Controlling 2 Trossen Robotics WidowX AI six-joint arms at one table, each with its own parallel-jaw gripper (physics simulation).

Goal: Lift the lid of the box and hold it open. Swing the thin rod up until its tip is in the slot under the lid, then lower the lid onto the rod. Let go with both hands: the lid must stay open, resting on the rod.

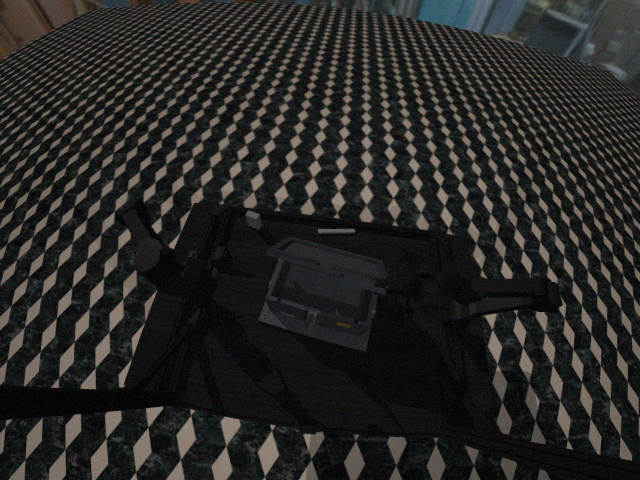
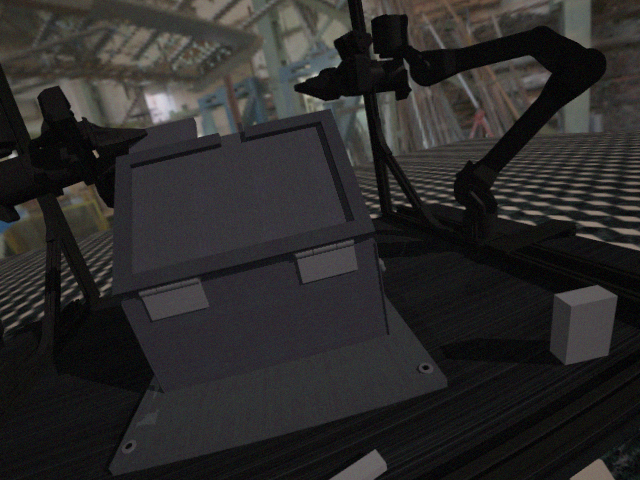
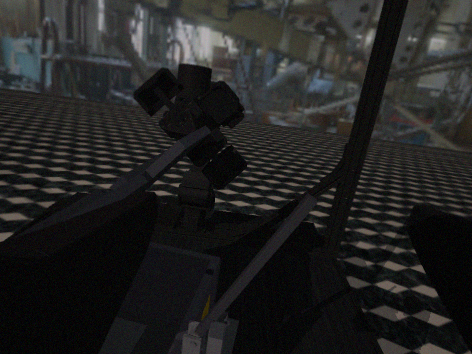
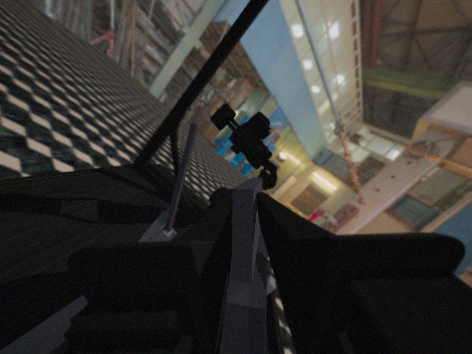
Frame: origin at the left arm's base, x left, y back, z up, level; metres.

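Seen in the pictures: left gripper, fingertip midpoint: [image 1: 249,294] [image 2: 299,85] [image 3: 281,210] [image 4: 239,132]; right gripper, fingertip midpoint: [image 1: 374,288] [image 2: 148,136] [image 3: 198,138] [image 4: 245,199]; left arm's base, origin of the base link: [image 2: 481,235]; right arm's base, origin of the base link: [image 1: 448,320] [image 3: 193,226].
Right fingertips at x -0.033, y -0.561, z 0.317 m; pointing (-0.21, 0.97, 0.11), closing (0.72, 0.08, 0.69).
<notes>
Pixels of each thing's top centre, then the offset from my right fingertips to it. "spot": a spot on its surface instead. Level surfaces: height alone.
- lid's front edge, surface spot: [image 4: 243,228] spot: dz -0.006, dx +0.005, dy -0.027 m
- mat, its level: dz -0.337 m
- small white block, middle of its top: [image 2: 585,295] [image 1: 252,214] [image 4: 272,281] dz -0.260, dx +0.342, dy +0.409 m
- white strip, middle of its top: [image 1: 336,230] dz -0.327, dx +0.360, dy +0.078 m
The grey box [image 1: 339,335] [image 2: 270,310] stands on its flat base plate in the middle of the black mat. Its lid [image 1: 328,259] [image 2: 232,195] is tipped up at the front and hinged at the back. My right gripper [image 1: 385,286] [image 2: 123,138] [image 3: 198,138] is shut on the lid's front edge [image 4: 243,228] and holds it up. The thin rod [image 3: 259,260] [image 4: 180,175] slants up from its pivot at the box's front. My left gripper [image 2: 306,88] [image 4: 239,132] is open and empty, high above the box and apart from the rod.
A black stand pole [image 2: 370,143] [image 3: 368,105] [image 4: 199,81] rises from the mat [image 1: 366,405] behind the box. A small white block [image 1: 253,220] and a white strip [image 1: 336,231] [image 2: 361,467] lie on the mat near its far edge. Checkered floor lies all around.
</notes>
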